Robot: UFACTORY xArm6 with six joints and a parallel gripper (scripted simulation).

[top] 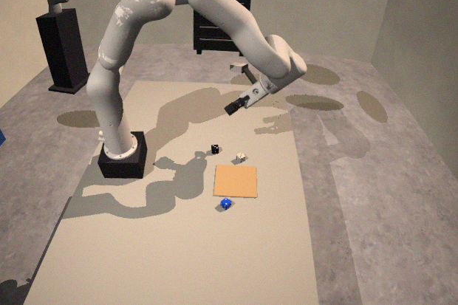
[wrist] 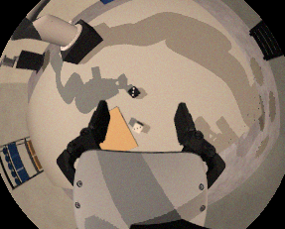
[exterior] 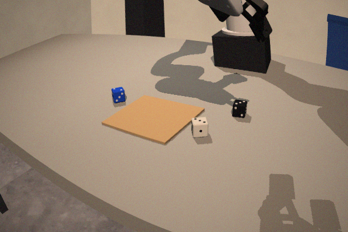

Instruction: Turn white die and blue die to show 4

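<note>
Now: the blue die 27 cm to the right of my hand, 18 cm below it and 4 cm ahead of it. Also, from my hand: white die 18 cm below, 6 cm to the right, 4 cm ahead; then orange mat 19 cm below, 16 cm to the right, 5 cm ahead; then black die 18 cm below, 6 cm behind, 4 cm to the right.
</note>
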